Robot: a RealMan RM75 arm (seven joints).
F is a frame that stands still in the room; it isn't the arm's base.
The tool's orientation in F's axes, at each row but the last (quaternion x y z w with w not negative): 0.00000, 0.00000, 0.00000, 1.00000; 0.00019, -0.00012, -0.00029, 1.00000; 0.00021, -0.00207, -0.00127, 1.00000; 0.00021, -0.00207, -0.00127, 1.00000; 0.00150, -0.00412, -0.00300, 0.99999; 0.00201, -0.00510, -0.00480, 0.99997; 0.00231, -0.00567, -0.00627, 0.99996; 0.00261, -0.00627, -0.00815, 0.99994; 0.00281, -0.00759, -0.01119, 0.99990; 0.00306, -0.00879, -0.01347, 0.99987; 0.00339, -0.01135, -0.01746, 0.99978; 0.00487, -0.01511, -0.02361, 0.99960; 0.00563, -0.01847, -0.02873, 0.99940
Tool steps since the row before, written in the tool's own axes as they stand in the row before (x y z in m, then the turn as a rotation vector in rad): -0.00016, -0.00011, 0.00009, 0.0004, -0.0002, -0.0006; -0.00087, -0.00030, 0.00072, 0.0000, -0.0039, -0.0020; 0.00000, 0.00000, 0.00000, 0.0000, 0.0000, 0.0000; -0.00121, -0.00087, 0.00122, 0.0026, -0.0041, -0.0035; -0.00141, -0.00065, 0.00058, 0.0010, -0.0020, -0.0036; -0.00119, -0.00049, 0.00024, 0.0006, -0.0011, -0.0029; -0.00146, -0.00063, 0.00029, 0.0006, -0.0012, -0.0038; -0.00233, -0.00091, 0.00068, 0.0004, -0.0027, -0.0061; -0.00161, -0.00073, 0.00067, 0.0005, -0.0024, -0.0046; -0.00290, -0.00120, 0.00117, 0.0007, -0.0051, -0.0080; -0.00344, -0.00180, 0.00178, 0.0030, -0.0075, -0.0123; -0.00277, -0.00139, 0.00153, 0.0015, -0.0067, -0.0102; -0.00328, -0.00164, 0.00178, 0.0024, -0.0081, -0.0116
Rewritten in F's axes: -0.00016, -0.00011, 0.00009, 0.0004, -0.0002, -0.0006; -0.00087, -0.00030, 0.00072, 0.0000, -0.0039, -0.0020; 0.00000, 0.00000, 0.00000, 0.0000, 0.0000, 0.0000; -0.00122, -0.00087, 0.00121, 0.0026, -0.0041, -0.0035; -0.00142, -0.00064, 0.00057, 0.0010, -0.0020, -0.0036; -0.00120, -0.00048, 0.00023, 0.0006, -0.0011, -0.0029; -0.00147, -0.00061, 0.00027, 0.0006, -0.0012, -0.0038; -0.00235, -0.00088, 0.00065, 0.0004, -0.0027, -0.0061; -0.00164, -0.00070, 0.00064, 0.0005, -0.0024, -0.0046; -0.00295, -0.00113, 0.00111, 0.0007, -0.0051, -0.0080; -0.00354, -0.00169, 0.00169, 0.0030, -0.0075, -0.0123; -0.00288, -0.00127, 0.00143, 0.0015, -0.0067, -0.0102; -0.00343, -0.00147, 0.00164, 0.0024, -0.0081, -0.0116
